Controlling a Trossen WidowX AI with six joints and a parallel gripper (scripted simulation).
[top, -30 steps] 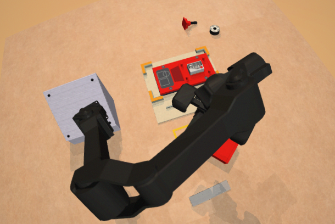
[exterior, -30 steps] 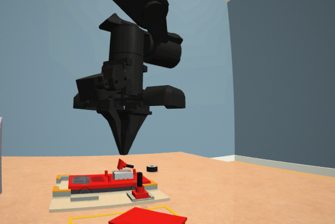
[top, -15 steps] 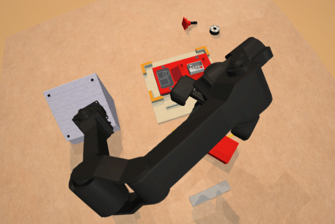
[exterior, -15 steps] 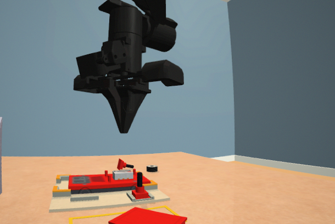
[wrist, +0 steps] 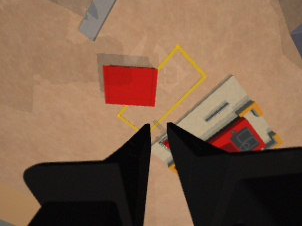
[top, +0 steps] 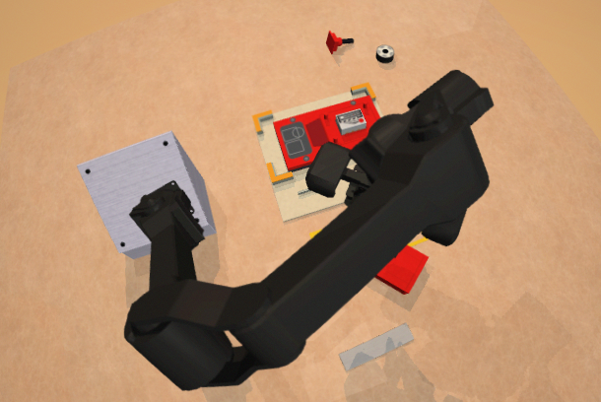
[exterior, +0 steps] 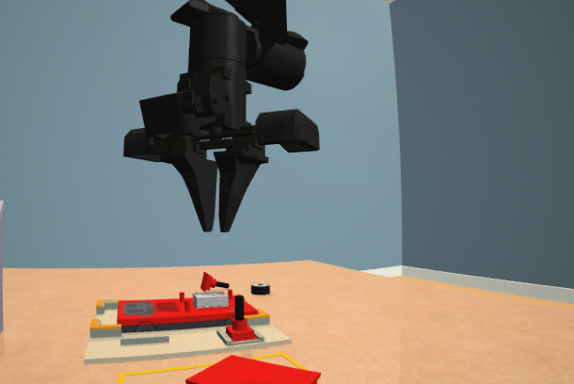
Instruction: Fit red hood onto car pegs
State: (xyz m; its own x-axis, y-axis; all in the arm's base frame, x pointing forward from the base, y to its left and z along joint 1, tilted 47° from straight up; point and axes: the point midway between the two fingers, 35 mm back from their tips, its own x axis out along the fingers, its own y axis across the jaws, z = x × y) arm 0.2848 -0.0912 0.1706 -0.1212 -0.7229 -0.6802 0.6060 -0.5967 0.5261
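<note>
The red hood lies 2 cm ahead of my gripper tip, 4 cm to the right of it and 14 cm below it. Also, from my gripper tip: beige jig plate 4 cm ahead, 22 cm to the left, 14 cm below; black wheel 25 cm ahead, 36 cm to the left, 14 cm below; grey engine block 8 cm ahead, 23 cm to the left, 13 cm below.
</note>
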